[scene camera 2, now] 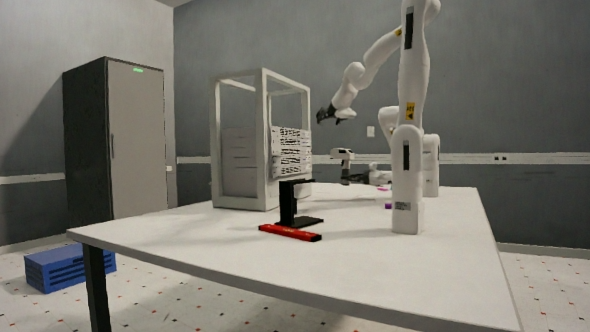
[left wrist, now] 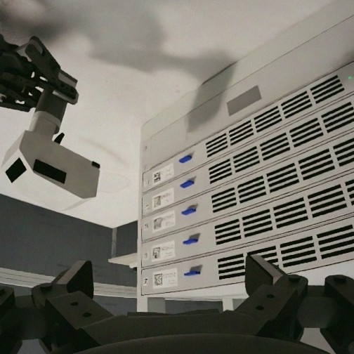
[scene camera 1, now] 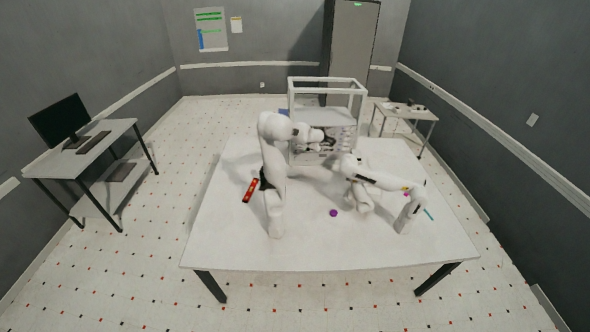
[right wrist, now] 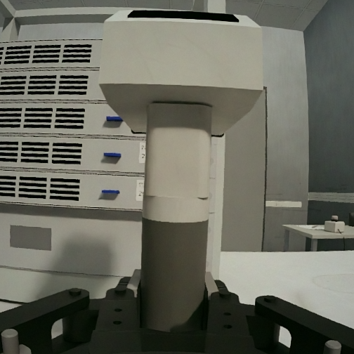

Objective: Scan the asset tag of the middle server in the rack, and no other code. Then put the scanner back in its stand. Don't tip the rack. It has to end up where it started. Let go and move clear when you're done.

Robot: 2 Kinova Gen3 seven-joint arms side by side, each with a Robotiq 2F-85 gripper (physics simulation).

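Where they show: left gripper, fingertip midpoint: (scene camera 2: 327,123) (scene camera 1: 329,138); right gripper, fingertip midpoint: (scene camera 2: 340,177); left arm's base, link origin: (scene camera 2: 406,230) (scene camera 1: 276,231); right arm's base, link origin: (scene camera 2: 429,196) (scene camera 1: 400,227).
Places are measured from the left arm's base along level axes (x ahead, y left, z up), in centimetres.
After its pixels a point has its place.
My right gripper (scene camera 2: 346,176) @(x 50.0, y -43.1, z 11.5 cm) (left wrist: 70,105) (right wrist: 171,286) is shut on the grip of the white scanner (scene camera 2: 342,152) @(x 47.2, y -40.3, z 24.4 cm) (left wrist: 55,167) (right wrist: 181,55), upright above the table and apart from the rack's front. The rack (scene camera 1: 290,102) @(x 59.1, y 3.0, z 52.6 cm) (scene camera 2: 261,105) @(x 59.7, y 3.5, z 45.0 cm) stands upright with five servers. The middle server's label (left wrist: 163,222) shows in the left wrist view; in the right wrist view the scanner hides it, though the middle server's blue handle (right wrist: 113,119) shows. My left gripper (scene camera 2: 329,116) @(x 44.9, y -23.6, z 37.8 cm) (left wrist: 169,275) is open and empty, high before the rack. The black stand (scene camera 2: 287,202) @(x 33.6, y 18.3, z 8.7 cm) is empty, partly hidden in scene camera 1.
A red level (scene camera 1: 250,190) @(x 27.5, y 24.4, z 1.1 cm) (scene camera 2: 290,233) @(x 25.6, y 26.5, z 1.3 cm) lies beside the stand. A purple object (scene camera 1: 333,213) @(x 17.4, y -32.0, z 1.9 cm) (scene camera 2: 388,205) @(x 18.6, y -29.9, z 1.7 cm), a magenta piece (scene camera 1: 406,194) @(x 42.8, y -84.4, z 1.0 cm) (scene camera 2: 384,189) @(x 43.3, y -83.2, z 1.0 cm) and a teal stick (scene camera 1: 428,214) @(x 26.4, y -96.7, z 0.7 cm) lie on the table (scene camera 1: 320,250) @(x -8.0, y -26.4, z 0.0 cm) (scene camera 2: 350,270) @(x -1.4, y 38.4, z 0.0 cm). A blue box (scene camera 2: 55,270) is on the floor.
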